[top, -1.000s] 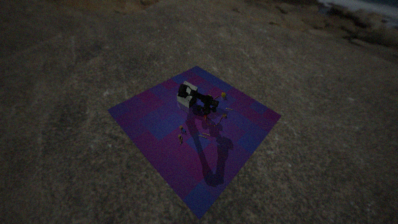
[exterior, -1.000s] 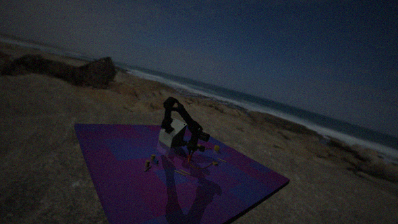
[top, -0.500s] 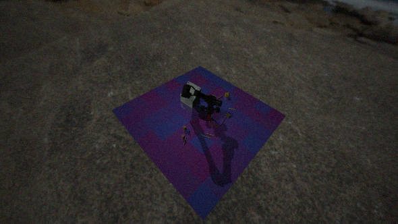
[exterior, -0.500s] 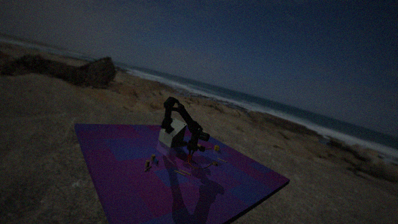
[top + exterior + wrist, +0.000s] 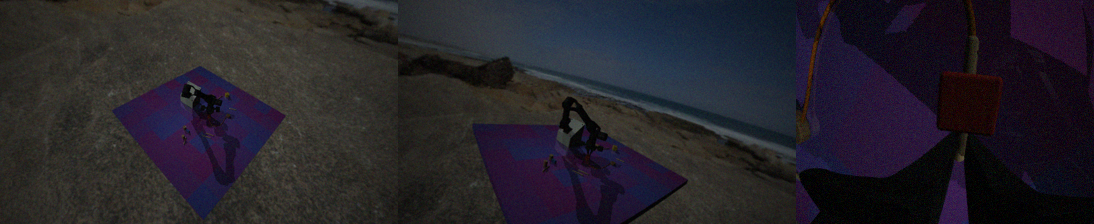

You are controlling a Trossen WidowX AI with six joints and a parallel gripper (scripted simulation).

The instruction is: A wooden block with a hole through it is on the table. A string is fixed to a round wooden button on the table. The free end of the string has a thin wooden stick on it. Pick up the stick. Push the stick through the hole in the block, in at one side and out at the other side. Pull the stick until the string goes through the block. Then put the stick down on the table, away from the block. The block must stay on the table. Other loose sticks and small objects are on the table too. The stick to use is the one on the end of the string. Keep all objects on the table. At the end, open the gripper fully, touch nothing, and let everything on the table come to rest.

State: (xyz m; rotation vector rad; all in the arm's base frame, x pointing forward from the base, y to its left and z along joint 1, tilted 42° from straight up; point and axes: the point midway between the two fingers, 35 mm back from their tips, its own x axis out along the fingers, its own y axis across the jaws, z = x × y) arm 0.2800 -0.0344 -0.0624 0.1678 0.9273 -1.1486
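My gripper tip is 10 mm short of the red block and 20 mm to the left of it. Also, from my gripper tip: yellow cube (30 mm behind, 380 mm to the left, 10 mm above); blue piece (30 mm behind, 290 mm to the right); round button (150 mm ahead, 130 mm to the left).
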